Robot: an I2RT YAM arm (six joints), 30 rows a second.
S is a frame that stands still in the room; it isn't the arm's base.
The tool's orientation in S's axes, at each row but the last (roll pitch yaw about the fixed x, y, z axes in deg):
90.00 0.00 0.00
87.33 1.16 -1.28
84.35 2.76 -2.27
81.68 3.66 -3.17
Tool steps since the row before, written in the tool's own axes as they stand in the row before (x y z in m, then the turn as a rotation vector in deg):
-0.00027 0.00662 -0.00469 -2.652 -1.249 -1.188
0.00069 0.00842 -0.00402 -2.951 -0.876 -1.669
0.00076 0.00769 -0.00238 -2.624 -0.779 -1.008
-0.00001 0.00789 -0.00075 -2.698 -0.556 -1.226
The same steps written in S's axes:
-0.00027 0.00469 0.00662 -2.652 1.188 -1.249
0.00095 0.00439 0.00821 -2.933 1.692 -0.893
0.00124 0.00308 0.00737 -2.624 1.031 -0.747
0.00058 0.00185 0.00768 -2.672 1.282 -0.554

